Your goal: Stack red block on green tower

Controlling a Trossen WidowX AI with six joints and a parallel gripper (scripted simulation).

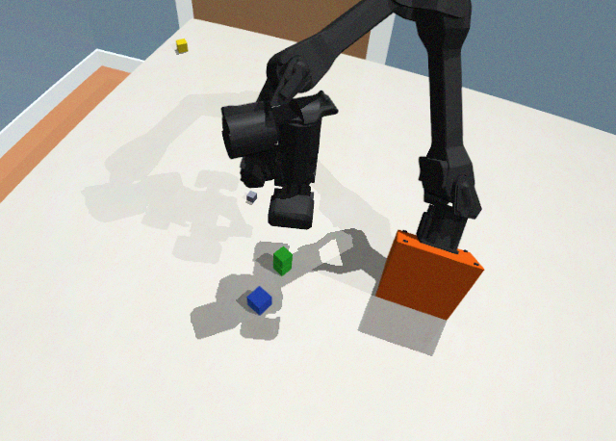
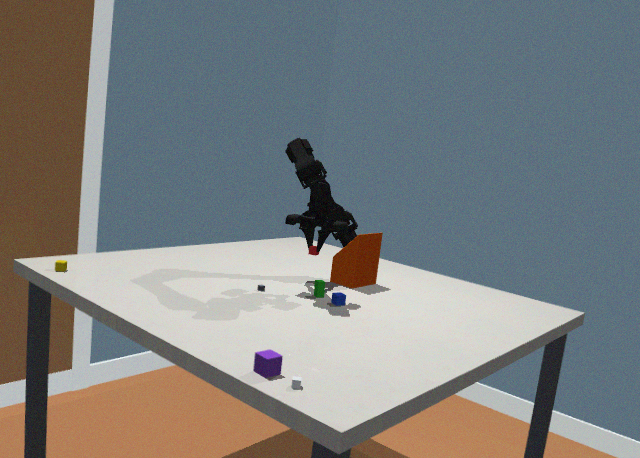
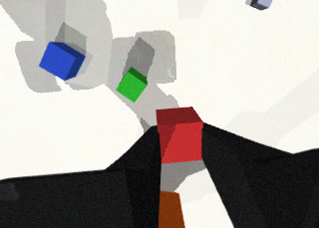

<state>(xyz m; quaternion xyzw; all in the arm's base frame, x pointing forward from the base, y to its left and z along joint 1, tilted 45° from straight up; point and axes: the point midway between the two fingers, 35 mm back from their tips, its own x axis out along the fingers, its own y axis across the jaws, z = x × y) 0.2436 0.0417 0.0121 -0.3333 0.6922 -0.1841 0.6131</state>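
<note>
Right now the blue block is 1 cm ahead of my gripper tip, 12 cm to the left of it and 11 cm below it. The rest, counted from my gripper tip: small grey block: 12 cm ahead, 9 cm to the right, 12 cm below; red block: right at my gripper tip; purple block: 55 cm ahead, 35 cm to the left, 11 cm below.
</note>
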